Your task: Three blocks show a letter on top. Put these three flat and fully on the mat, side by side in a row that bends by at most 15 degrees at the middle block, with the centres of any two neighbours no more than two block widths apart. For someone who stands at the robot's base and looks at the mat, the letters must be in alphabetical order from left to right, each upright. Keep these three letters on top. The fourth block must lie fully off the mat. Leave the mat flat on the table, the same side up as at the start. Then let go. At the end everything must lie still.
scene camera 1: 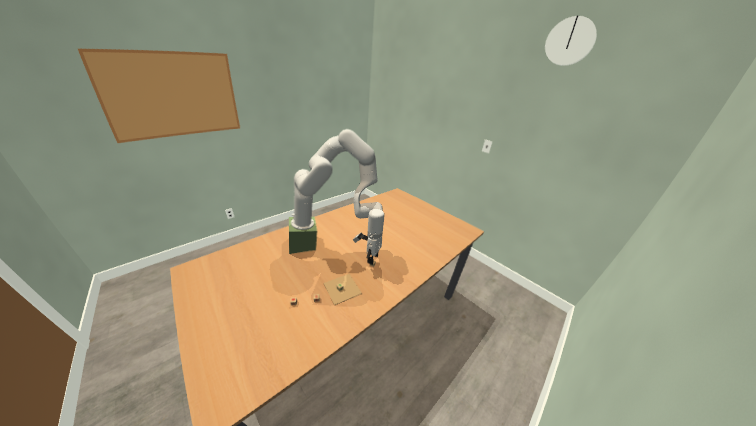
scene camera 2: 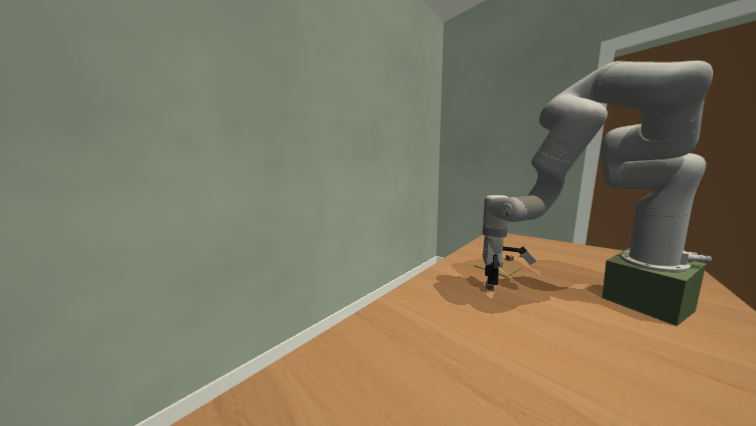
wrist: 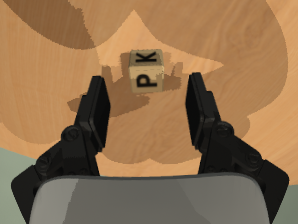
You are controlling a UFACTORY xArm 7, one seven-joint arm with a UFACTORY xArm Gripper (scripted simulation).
Path:
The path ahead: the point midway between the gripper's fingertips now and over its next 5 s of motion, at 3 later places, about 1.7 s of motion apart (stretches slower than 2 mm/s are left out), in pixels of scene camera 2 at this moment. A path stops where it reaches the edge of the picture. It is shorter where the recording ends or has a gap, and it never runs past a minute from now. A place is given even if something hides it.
My gripper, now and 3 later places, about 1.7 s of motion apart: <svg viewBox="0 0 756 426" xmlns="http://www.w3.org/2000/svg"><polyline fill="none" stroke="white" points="490,279 489,287 490,264 494,249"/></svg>

